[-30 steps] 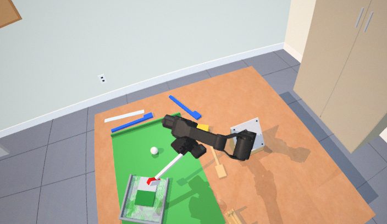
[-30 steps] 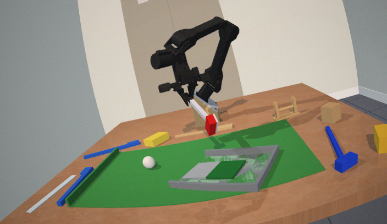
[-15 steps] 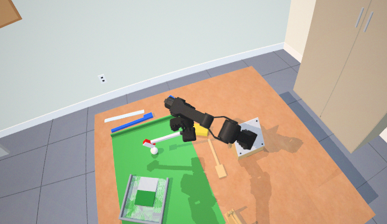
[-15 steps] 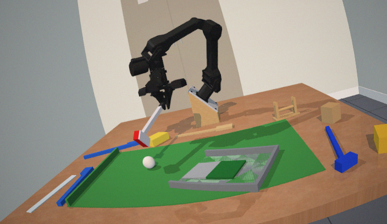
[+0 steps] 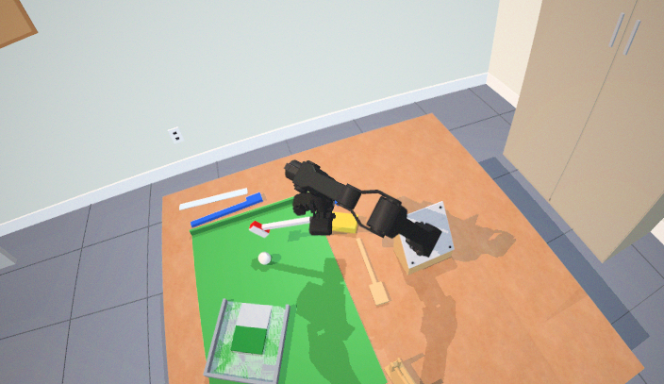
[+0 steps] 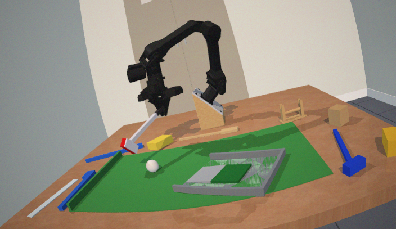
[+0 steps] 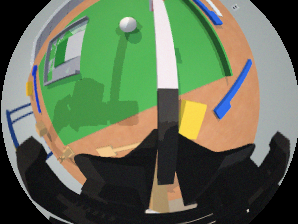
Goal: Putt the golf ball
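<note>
My gripper tip is 12 cm above the yellow block, 7 cm to the left of it and 7 cm past it. Round my gripper tip: white golf ball (22 cm ahead, 11 cm below, 4 cm to the right); then green mat (25 cm ahead, 13 cm below, 10 cm to the left); then red putter (11 cm ahead, 5 cm to the right).
</note>
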